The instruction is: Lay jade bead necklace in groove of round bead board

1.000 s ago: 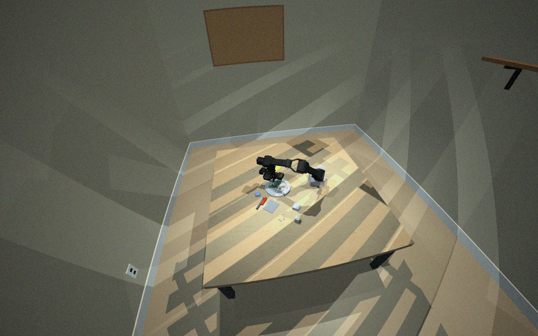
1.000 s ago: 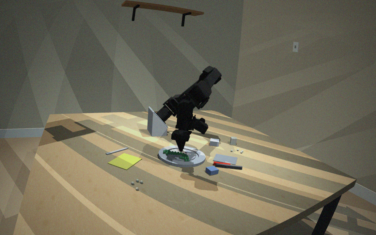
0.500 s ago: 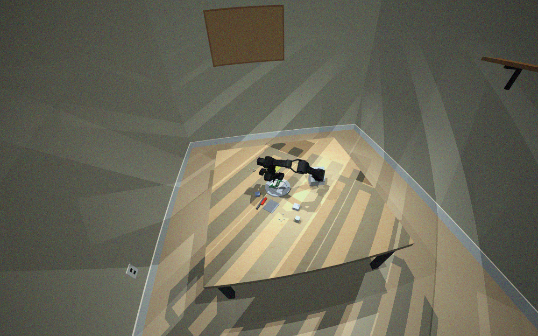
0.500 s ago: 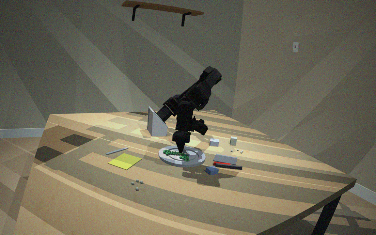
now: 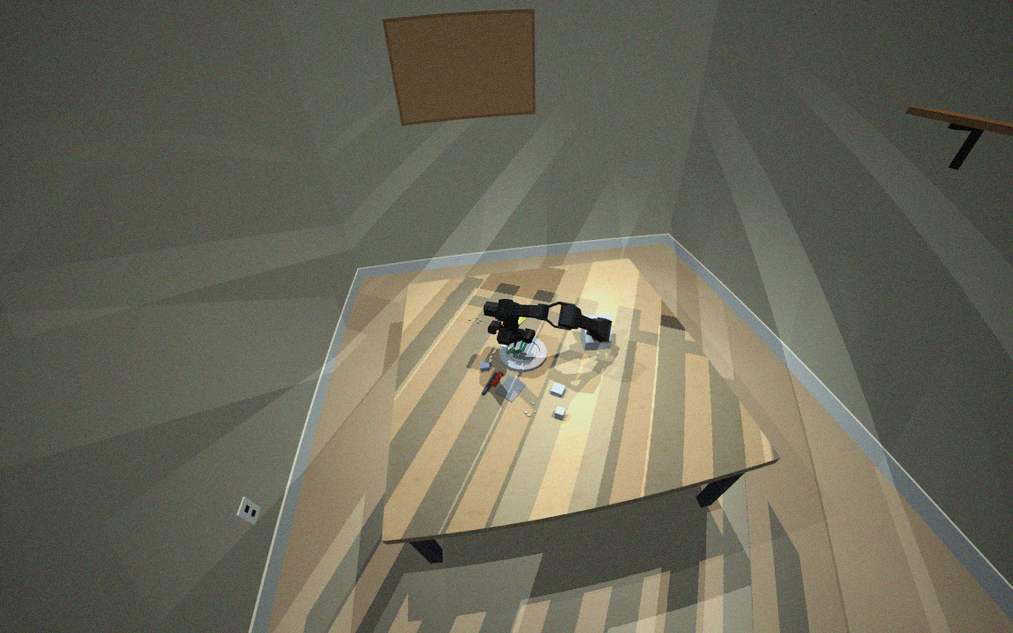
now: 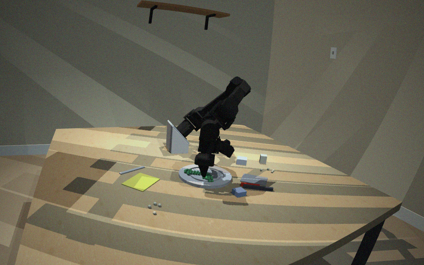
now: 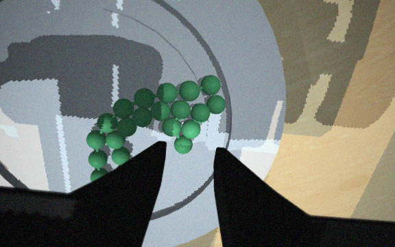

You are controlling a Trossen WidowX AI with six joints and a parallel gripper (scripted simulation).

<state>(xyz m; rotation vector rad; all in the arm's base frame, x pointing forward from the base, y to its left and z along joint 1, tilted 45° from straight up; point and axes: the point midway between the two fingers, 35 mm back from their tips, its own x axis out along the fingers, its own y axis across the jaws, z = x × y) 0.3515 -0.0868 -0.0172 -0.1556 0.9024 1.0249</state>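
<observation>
Right now the round grey bead board is 40 mm behind my gripper tip, 30 mm to the left of it and 20 mm below it. Round my gripper tip: grey plate (60 mm ahead, 200 mm to the left, 30 mm below); then blue block (130 mm ahead, 60 mm to the left, 20 mm below); then red and black pen (110 mm ahead, 150 mm to the left, 20 mm below).
</observation>
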